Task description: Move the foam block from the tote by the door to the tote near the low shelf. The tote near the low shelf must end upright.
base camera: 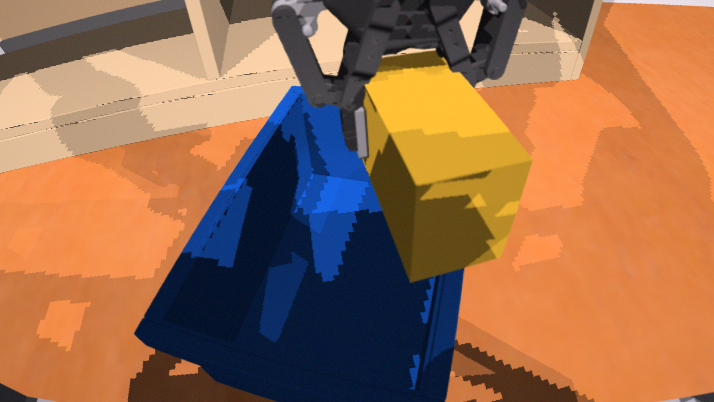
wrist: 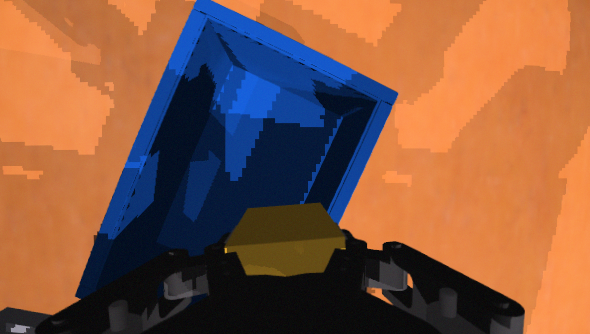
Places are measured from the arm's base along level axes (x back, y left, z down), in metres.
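Where they show: gripper, fingertip midpoint: (wrist: 286,237).
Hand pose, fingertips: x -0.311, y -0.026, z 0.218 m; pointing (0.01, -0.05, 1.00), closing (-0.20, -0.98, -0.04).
Observation:
After its pixels a point has its place.
My gripper (base camera: 412,112) @[x -0.311, y -0.026, z 0.218 m] (wrist: 286,237) @[x -0.311, y -0.026, z 0.218 m] is shut on the yellow foam block (base camera: 450,150) @[x -0.238, y -0.037, z 0.164 m] (wrist: 285,225) @[x -0.329, y -0.021, z 0.188 m]. It holds the block above the right side of the blue tote (base camera: 450,310) @[x -0.220, y -0.050, z 0.277 m] (wrist: 300,51) @[x -0.459, y -0.014, z 0.277 m], at the near right part of the tote in the wrist view. The tote by the low shelf stands upright on the floor with its opening facing up. The block hides part of its right wall and inside. The tote by the door does not show in either view.
The low wooden shelf (base camera: 204,40) @[x -0.590, y 0.211, z 0.256 m] runs along the back in the base camera view, close behind the tote's far end. Orange floor (base camera: 600,280) @[x -0.304, y -0.244, z 0.397 m] (wrist: 475,200) @[x -0.346, y -0.327, z 0.397 m] lies on both sides of the tote, with patchy shadows across it.

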